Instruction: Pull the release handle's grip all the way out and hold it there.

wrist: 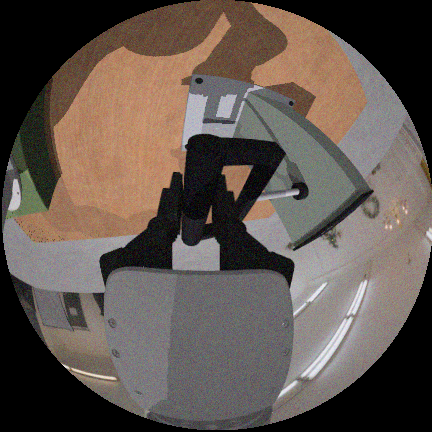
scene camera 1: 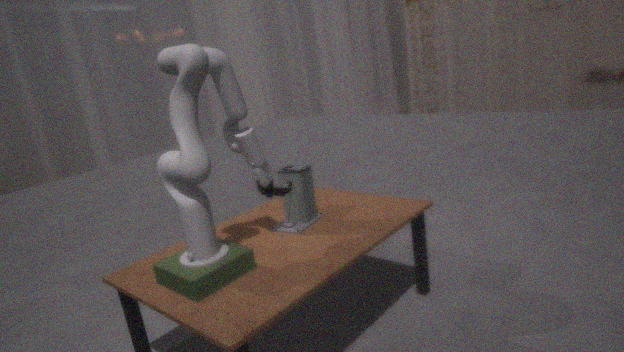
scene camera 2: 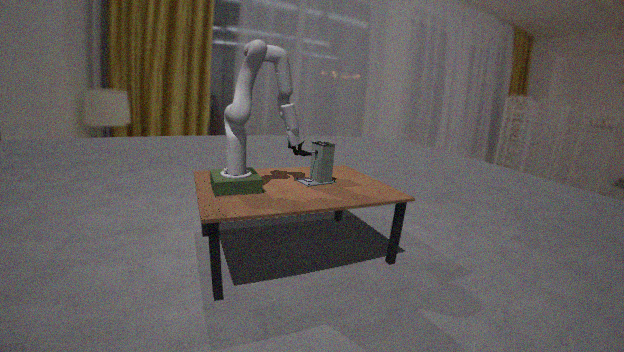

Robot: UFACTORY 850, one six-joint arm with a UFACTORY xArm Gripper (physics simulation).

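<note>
The release handle's grip (wrist: 202, 150) is a black angular loop in the wrist view. Its thick bar lies between the fingers of my gripper (scene camera 1: 272, 189) (scene camera 2: 299, 149) (wrist: 199, 186), which is shut on it. A bare stretch of pale metal rod (wrist: 280, 194) shows between the grip and the black collar (wrist: 300, 191) on the grey-green housing (scene camera 1: 301, 195) (scene camera 2: 324, 162) (wrist: 325, 162). The grip stands off the housing's face, on the side towards the arm's base. In both scene views the gripper and grip are small and dark, and the rod is hard to make out.
The housing stands upright on a pale base plate (scene camera 2: 309, 183) (wrist: 194, 110) on the wooden table (scene camera 1: 345, 220) (scene camera 2: 360, 192) (wrist: 110, 150). The arm's green base block (scene camera 1: 205, 275) (scene camera 2: 236, 185) (wrist: 37, 145) sits at the table's other end.
</note>
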